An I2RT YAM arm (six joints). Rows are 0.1 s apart.
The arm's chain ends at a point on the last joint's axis. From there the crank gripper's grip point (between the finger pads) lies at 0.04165 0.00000 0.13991 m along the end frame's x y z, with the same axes.
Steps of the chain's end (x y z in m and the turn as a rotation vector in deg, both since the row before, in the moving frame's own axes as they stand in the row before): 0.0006 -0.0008 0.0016 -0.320 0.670 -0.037; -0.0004 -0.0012 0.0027 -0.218 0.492 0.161; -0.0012 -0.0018 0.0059 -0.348 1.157 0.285; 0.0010 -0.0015 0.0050 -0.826 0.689 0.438; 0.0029 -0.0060 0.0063 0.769 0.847 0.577; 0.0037 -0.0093 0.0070 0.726 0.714 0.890
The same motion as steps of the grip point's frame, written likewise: 0.0022 0.0000 0.0011 -0.320 0.670 -0.037; 0.0008 -0.0005 0.0023 -0.218 0.492 0.161; 0.0016 -0.0007 0.0050 -0.348 1.157 0.285; 0.0027 0.0008 0.0045 -0.826 0.689 0.438; 0.0050 -0.0074 0.0057 0.769 0.847 0.577; 0.0054 -0.0104 0.0065 0.726 0.714 0.890
